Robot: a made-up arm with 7 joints.
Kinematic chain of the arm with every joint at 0, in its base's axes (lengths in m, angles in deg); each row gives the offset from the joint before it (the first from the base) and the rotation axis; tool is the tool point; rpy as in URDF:
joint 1: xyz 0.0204 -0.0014 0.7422 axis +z
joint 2: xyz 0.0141 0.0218 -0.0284 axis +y
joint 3: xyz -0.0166 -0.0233 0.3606 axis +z
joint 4: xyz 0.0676 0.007 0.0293 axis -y
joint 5: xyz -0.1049 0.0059 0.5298 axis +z
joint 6: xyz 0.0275 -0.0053 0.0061 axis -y
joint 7: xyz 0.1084 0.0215 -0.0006 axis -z
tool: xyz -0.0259 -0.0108 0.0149 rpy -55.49 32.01 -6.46
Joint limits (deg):
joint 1: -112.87..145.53
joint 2: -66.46..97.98
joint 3: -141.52..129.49
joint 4: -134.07..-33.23
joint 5: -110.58..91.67
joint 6: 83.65..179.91
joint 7: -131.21..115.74
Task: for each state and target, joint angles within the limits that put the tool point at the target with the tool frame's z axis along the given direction. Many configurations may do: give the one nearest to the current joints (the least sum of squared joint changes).
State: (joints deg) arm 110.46 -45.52 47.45 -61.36 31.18 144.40 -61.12
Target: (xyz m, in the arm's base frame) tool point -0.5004 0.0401 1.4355 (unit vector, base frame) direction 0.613 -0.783 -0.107
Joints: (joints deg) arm 112.43 -17.07 49.72 -81.35 38.85 135.67 -71.91
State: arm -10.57 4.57 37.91 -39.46 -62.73 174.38 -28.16
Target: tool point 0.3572 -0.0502 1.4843 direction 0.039 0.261 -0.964
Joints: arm -20.69 -19.00 0.60 -80.45 -59.66 172.97 -43.00
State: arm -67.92 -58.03 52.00 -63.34 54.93 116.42 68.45
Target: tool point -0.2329 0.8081 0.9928 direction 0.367 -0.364 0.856
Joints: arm -33.12 -66.46 93.55 -71.44 71.23 160.97 88.82
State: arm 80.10 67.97 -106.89 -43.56 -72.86 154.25 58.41
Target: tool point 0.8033 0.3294 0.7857 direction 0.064 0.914 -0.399
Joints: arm 66.81 70.18 -83.76 -80.52 -56.75 157.14 77.29
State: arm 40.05 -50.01 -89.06 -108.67 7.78 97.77 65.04
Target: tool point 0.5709 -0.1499 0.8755 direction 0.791 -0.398 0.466
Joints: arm 70.07 -55.37 -79.27 -134.07 -18.75 125.88 72.77
